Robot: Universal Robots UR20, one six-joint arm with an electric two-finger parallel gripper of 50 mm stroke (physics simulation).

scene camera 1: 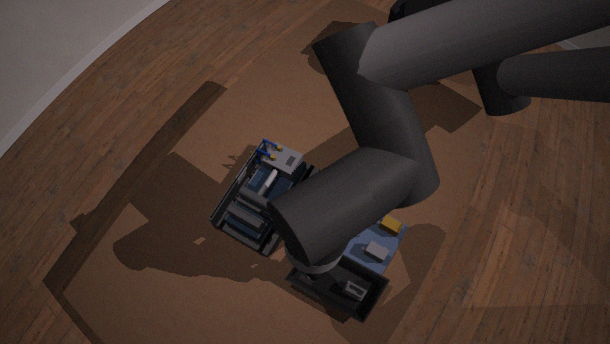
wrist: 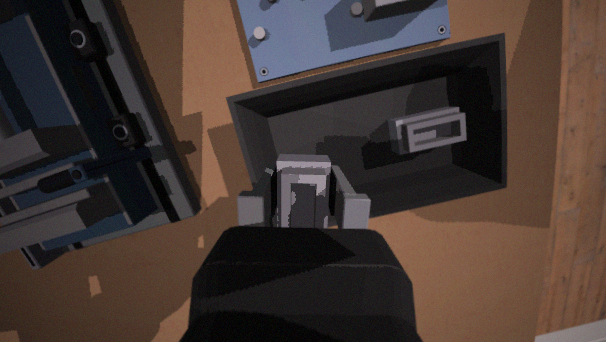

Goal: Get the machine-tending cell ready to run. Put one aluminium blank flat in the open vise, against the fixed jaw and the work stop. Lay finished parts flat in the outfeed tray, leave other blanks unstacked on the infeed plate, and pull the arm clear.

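Places are measured from the arm's base along level axes (x ahead, y up, z right), in centimetres.
Where they show: gripper, between the fingertips: (wrist: 303, 179).
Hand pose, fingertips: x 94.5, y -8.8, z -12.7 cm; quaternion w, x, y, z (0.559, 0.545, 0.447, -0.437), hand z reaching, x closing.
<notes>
After its pixels a point has its place.
My gripper (wrist: 303, 179) {x 94.5, y -8.8, z -12.7 cm} is shut on a light grey finished part (wrist: 304, 164) {x 93.0, y -6.7, z -13.1 cm} with a rectangular pocket. It holds the part above the near left end of the dark outfeed tray (scene camera 1: 327, 292) {x 98.0, y -16.8, z -18.9 cm} (wrist: 325, 120) {x 91.4, y -16.8, z -15.6 cm}. The forearm hides the gripper in the scene view. Another pocketed part (scene camera 1: 355, 290) {x 93.9, y -14.7, z -24.8 cm} (wrist: 435, 131) {x 94.2, y -14.7, z -25.4 cm} lies in the tray's right half. A plain grey blank (scene camera 1: 376, 251) {x 81.9, y -13.6, z -23.6 cm} (wrist: 382, 10) {x 83.2, y -14.9, z -21.7 cm} sits on the blue infeed plate (scene camera 1: 394, 241) {x 75.4, y -17.2, z -26.7 cm} (wrist: 300, 52) {x 84.7, y -17.2, z -14.4 cm}, cut off at the top of the wrist view. The vise (scene camera 1: 246, 216) {x 94.4, y -8.4, z 8.9 cm} (wrist: 35, 225) {x 94.1, y -8.4, z 8.8 cm} stands left of the tray, with a gap between its jaws.
A yellow block (scene camera 1: 390, 225) {x 73.4, y -13.6, z -23.1 cm} sits on the infeed plate. Round pins (wrist: 259, 33) {x 82.6, y -16.4, z -11.0 cm} stand up from that plate. A grey box (scene camera 1: 287, 159) {x 75.0, y -8.5, z 10.0 cm} with blue levers and yellow knobs stands at the vise's far end. Dark clamps (wrist: 122, 131) {x 88.5, y -14.3, z 3.2 cm} line the vise base. The arm (scene camera 1: 350, 200) {x 93.9, y 33.2, z -15.3 cm} covers the middle of the cell.
</notes>
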